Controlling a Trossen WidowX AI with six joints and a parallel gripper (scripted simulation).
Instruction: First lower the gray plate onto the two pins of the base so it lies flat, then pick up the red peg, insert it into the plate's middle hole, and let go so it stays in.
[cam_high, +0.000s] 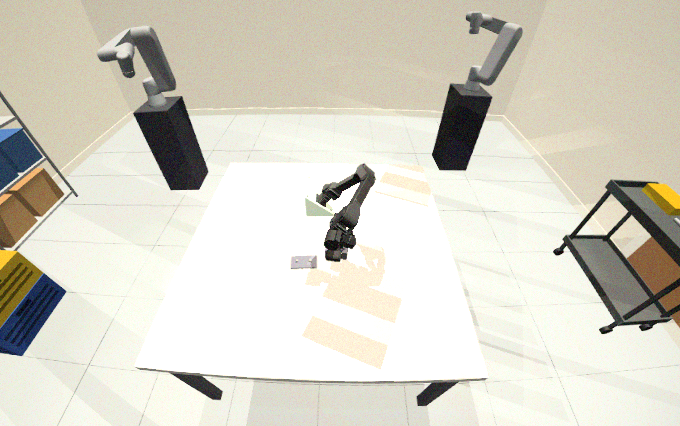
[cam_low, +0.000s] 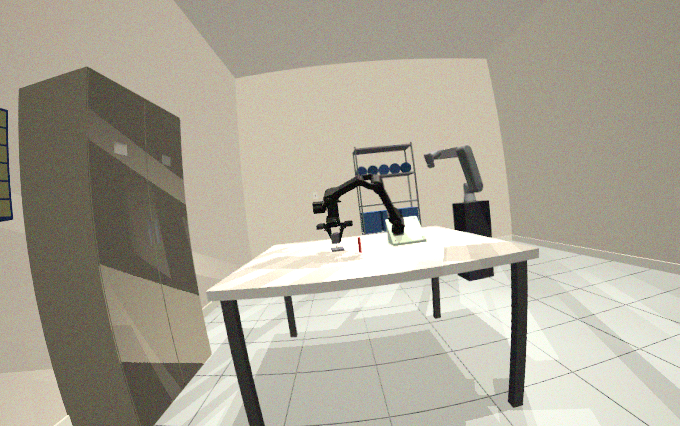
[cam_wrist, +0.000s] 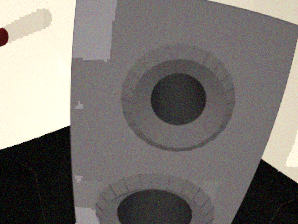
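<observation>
Now: the dark base 150 mm to the right of my gripper tip, 60 mm below it and 10 mm behind it. Also, from my gripper tip: red peg: 120 mm behind, 40 mm to the left, 30 mm below; gray plate: 30 mm above.
</observation>
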